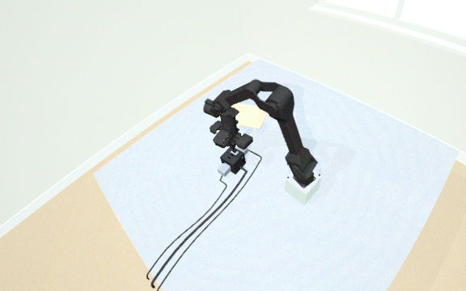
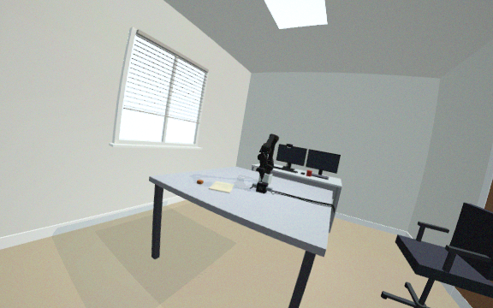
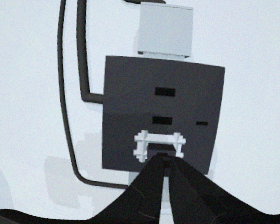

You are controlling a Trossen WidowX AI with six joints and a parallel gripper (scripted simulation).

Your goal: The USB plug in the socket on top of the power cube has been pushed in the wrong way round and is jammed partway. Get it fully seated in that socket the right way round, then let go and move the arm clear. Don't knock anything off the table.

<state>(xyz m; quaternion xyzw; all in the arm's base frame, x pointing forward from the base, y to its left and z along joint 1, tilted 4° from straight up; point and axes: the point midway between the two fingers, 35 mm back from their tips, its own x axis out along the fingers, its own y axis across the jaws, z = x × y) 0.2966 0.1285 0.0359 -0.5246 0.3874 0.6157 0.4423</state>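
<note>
Right now my gripper tip is 2 cm above the USB plug. Round my gripper tip: orange object: 36 cm ahead, 34 cm to the right, 9 cm below; yellow notepad: 24 cm ahead, 21 cm to the right, 10 cm below.
</note>
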